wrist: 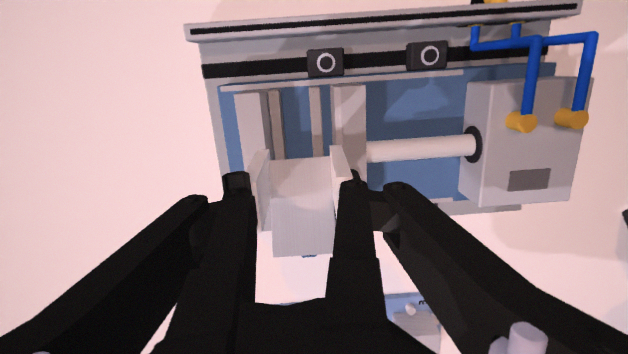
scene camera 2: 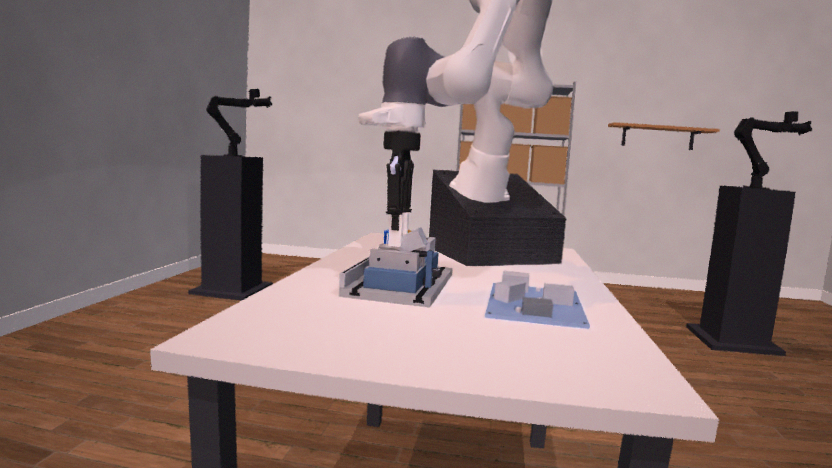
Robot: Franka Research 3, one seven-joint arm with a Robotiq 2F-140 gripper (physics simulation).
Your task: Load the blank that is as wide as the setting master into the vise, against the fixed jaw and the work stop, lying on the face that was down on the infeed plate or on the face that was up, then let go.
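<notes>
My gripper (scene camera 2: pixel 395 225) (wrist: pixel 300 166) is shut on a light grey blank (scene camera 2: pixel 415 239) (wrist: pixel 303 227), held at its two sides by pale finger pads. The blank looks tilted in the scene view, and two of its faces show in the wrist view. It is over the vise (scene camera 2: pixel 393 279), at the near end of the slot between the fixed jaw (scene camera 2: pixel 394 260) (wrist: pixel 248 117) and the moving jaw (wrist: pixel 353 112). Two thin parallel strips stand in that slot. The blank's lower edge and any contact with the vise are hidden. A blue upright (scene camera 2: pixel 429 268) stands at the vise's side.
A blue plate (scene camera 2: pixel 506 317) right of the vise bears several grey blocks, one darker (scene camera 2: pixel 536 306). A cylinder block (wrist: pixel 522 150) with a white rod (wrist: pixel 422 148), blue pipes (wrist: pixel 533 75) and yellow fittings stands beside the moving jaw. A raised rail (wrist: pixel 380 19) runs along the vise's far edge.
</notes>
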